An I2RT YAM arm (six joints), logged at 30 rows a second.
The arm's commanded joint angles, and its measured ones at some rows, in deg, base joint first. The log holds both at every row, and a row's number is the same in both.
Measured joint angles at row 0:
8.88, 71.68, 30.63, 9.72, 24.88, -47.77
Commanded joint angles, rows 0 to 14:
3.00, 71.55, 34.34, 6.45, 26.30, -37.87
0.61, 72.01, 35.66, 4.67, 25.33, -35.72
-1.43, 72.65, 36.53, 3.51, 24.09, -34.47
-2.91, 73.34, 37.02, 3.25, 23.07, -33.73
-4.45, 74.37, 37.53, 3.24, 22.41, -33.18
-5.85, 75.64, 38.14, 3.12, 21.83, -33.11
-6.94, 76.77, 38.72, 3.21, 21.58, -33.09
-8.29, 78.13, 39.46, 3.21, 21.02, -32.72
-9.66, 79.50, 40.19, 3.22, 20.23, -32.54
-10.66, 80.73, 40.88, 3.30, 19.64, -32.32
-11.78, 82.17, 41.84, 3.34, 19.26, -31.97
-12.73, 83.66, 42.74, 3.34, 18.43, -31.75
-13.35, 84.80, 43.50, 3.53, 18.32, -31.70
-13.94, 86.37, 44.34, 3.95, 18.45, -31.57
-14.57, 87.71, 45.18, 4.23, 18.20, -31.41
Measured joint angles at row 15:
-13.56, 85.54, 43.51, 3.68, 20.43, -33.50
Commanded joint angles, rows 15 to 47:
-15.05, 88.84, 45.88, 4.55, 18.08, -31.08
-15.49, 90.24, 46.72, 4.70, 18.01, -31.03
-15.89, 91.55, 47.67, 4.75, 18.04, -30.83
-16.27, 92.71, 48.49, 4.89, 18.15, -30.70
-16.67, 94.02, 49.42, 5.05, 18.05, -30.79
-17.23, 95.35, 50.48, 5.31, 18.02, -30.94
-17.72, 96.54, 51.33, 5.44, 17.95, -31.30
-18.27, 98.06, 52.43, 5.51, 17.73, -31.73
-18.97, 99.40, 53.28, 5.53, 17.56, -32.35
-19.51, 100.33, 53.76, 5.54, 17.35, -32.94
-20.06, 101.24, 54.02, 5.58, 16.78, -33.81
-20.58, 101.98, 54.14, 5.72, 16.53, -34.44
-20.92, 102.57, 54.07, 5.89, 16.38, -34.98
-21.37, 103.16, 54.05, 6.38, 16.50, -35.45
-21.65, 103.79, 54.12, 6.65, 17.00, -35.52
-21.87, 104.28, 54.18, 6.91, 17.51, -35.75
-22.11, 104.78, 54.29, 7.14, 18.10, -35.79
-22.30, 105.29, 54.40, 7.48, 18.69, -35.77
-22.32, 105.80, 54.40, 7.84, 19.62, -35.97
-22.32, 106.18, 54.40, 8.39, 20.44, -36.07
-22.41, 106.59, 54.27, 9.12, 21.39, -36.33
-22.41, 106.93, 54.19, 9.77, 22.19, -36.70
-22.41, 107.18, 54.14, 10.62, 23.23, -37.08
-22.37, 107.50, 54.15, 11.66, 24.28, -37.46
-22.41, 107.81, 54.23, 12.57, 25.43, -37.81
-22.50, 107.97, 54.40, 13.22, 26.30, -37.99
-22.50, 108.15, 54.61, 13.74, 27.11, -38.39
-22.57, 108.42, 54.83, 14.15, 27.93, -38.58
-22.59, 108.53, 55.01, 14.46, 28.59, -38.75
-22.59, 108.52, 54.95, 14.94, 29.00, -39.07
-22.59, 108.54, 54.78, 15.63, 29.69, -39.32
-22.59, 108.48, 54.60, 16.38, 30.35, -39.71
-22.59, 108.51, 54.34, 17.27, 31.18, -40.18
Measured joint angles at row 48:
-22.06, 108.22, 54.78, 17.02, 22.20, -36.77
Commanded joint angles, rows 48 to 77:
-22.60, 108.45, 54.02, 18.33, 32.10, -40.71
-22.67, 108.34, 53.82, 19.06, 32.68, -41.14
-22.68, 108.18, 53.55, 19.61, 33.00, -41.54
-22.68, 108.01, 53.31, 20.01, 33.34, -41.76
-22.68, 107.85, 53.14, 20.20, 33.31, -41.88
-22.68, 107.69, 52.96, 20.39, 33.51, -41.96
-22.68, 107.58, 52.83, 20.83, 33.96, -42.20
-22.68, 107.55, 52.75, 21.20, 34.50, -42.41
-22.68, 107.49, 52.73, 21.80, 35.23, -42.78
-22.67, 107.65, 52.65, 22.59, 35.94, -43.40
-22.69, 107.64, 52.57, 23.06, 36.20, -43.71
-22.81, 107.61, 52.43, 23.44, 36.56, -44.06
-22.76, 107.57, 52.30, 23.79, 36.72, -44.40
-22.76, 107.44, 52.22, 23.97, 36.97, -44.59
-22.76, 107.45, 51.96, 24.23, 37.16, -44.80
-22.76, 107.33, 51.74, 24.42, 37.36, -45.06
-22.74, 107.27, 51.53, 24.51, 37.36, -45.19
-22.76, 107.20, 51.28, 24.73, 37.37, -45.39
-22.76, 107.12, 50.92, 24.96, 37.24, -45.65
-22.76, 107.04, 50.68, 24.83, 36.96, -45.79
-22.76, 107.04, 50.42, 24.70, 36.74, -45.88
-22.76, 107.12, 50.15, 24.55, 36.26, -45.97
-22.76, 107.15, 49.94, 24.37, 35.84, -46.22
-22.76, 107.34, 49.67, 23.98, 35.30, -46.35
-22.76, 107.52, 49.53, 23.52, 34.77, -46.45
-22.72, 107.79, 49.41, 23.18, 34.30, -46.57
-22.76, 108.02, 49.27, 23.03, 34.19, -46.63
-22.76, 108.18, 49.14, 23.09, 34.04, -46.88
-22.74, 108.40, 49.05, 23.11, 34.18, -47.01
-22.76, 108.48, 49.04, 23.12, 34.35, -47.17
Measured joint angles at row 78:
-21.89, 107.98, 49.45, 28.32, 24.88, -43.07
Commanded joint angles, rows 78 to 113:
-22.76, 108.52, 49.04, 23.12, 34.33, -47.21
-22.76, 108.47, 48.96, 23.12, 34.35, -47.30
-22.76, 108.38, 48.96, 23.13, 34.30, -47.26
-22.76, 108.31, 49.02, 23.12, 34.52, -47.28
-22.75, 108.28, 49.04, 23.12, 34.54, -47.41
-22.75, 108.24, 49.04, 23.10, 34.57, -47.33
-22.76, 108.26, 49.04, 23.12, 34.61, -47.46
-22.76, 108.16, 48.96, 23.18, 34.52, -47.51
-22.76, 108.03, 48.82, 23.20, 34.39, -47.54
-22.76, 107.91, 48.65, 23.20, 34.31, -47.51
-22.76, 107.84, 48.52, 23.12, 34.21, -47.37
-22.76, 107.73, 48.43, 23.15, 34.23, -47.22
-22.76, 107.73, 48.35, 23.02, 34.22, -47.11
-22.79, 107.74, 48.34, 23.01, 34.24, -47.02
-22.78, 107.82, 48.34, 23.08, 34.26, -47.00
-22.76, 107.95, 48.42, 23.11, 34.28, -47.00
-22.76, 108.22, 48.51, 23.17, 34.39, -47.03
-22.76, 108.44, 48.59, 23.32, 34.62, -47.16
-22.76, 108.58, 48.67, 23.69, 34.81, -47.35
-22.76, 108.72, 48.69, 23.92, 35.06, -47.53
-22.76, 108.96, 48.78, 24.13, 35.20, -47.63
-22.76, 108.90, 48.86, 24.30, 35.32, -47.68
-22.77, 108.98, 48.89, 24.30, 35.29, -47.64
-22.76, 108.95, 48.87, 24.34, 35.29, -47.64
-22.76, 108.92, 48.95, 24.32, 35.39, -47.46
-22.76, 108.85, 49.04, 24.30, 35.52, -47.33
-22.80, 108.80, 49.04, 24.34, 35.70, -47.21
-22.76, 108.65, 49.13, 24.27, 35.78, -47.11
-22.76, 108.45, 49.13, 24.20, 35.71, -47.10
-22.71, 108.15, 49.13, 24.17, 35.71, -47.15
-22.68, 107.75, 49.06, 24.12, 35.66, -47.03
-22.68, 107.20, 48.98, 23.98, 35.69, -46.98
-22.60, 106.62, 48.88, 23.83, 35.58, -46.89
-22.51, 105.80, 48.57, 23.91, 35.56, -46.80
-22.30, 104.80, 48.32, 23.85, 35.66, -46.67
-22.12, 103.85, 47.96, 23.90, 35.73, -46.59
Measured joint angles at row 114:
-22.48, 105.60, 48.34, 24.23, 34.96, -47.03
